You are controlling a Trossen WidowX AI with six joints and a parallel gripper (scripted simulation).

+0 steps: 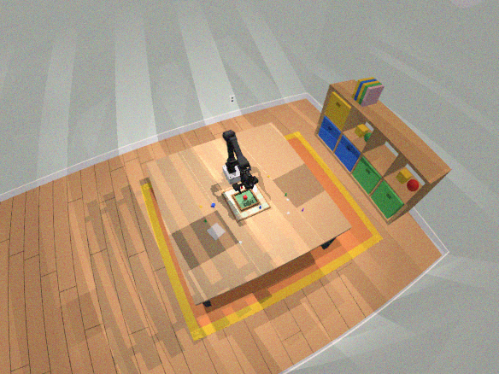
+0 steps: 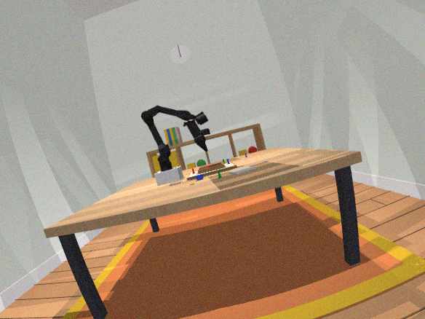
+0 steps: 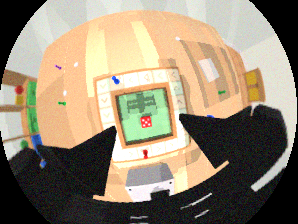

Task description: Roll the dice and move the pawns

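My gripper tip is now 25 cm to the left of the blue die, 11 cm above it and 5 cm past it. Round my gripper tip: green-floored tray: 12 cm below; then red die: 10 cm below, 2 cm behind; then red pawn: 11 cm behind, 10 cm below, 1 cm to the left.
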